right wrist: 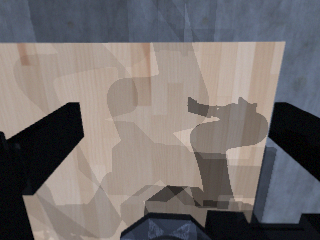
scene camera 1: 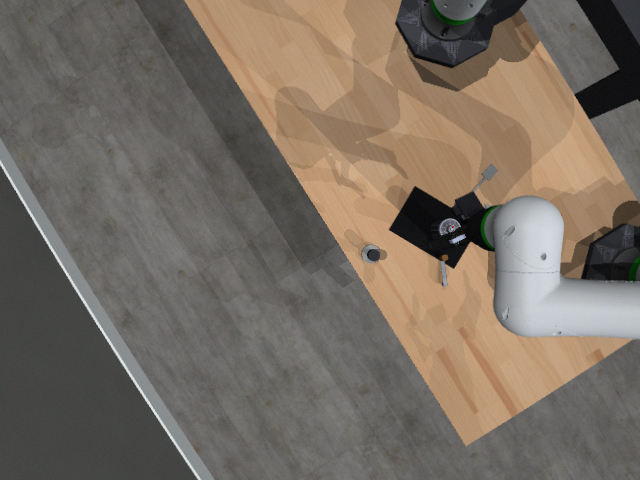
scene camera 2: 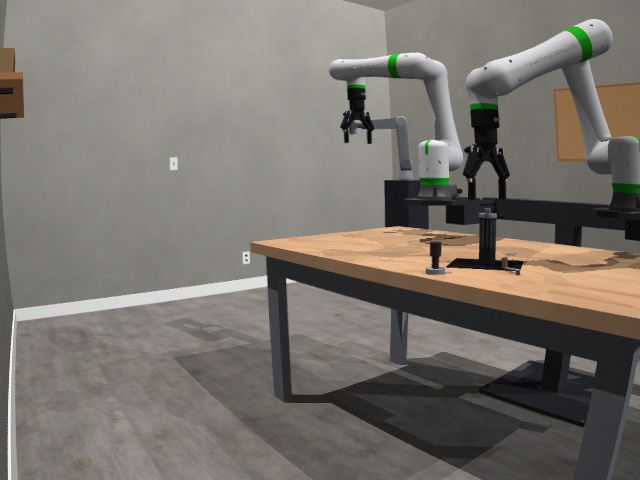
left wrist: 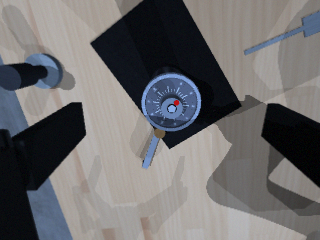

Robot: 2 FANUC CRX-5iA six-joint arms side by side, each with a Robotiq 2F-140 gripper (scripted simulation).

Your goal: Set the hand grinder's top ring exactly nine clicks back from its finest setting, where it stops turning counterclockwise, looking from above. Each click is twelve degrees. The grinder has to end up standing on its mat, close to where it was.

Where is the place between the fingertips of my right gripper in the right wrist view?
175, 119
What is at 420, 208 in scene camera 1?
A black mat.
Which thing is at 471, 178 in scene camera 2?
My left gripper.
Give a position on a hand grinder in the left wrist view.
At 171, 107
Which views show my right gripper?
The right wrist view and scene camera 2 only.
